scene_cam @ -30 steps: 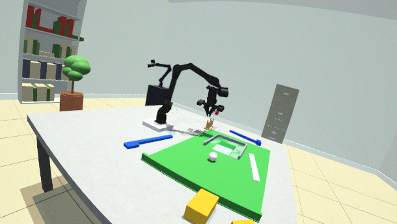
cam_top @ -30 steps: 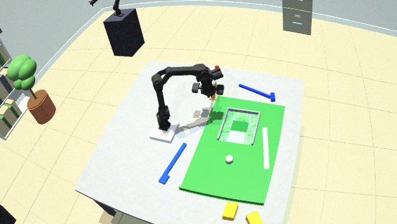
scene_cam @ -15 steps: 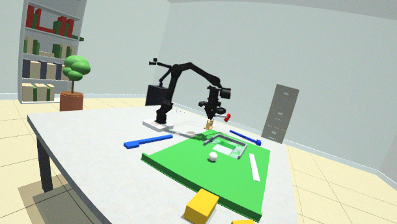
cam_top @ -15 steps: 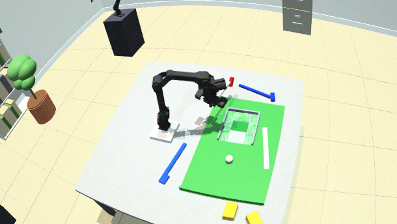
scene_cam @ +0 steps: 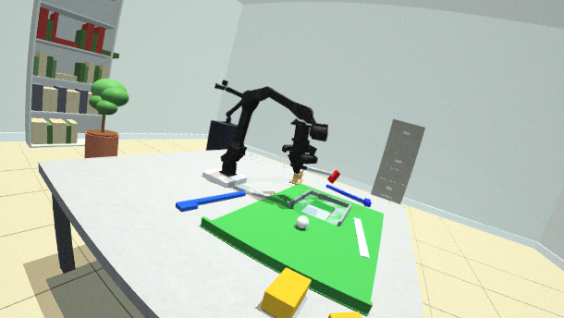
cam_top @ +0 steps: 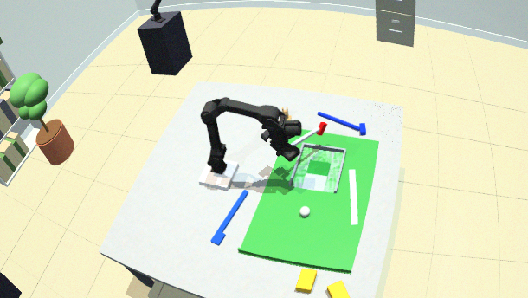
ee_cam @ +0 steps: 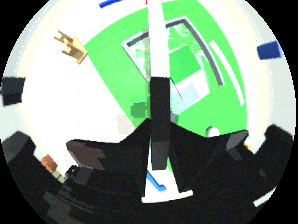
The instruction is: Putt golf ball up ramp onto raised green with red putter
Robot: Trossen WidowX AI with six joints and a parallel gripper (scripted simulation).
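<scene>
Right now the red putter is 100 mm to the left of my gripper tip, 50 mm ahead of it and 10 mm above it. Also, from my gripper tip: white golf ball 190 mm to the right, 150 mm ahead, 100 mm below; then white strip 340 mm ahead, 120 mm below, 50 mm to the right; then green mat 170 mm ahead, 120 mm below, 70 mm to the right.
</scene>
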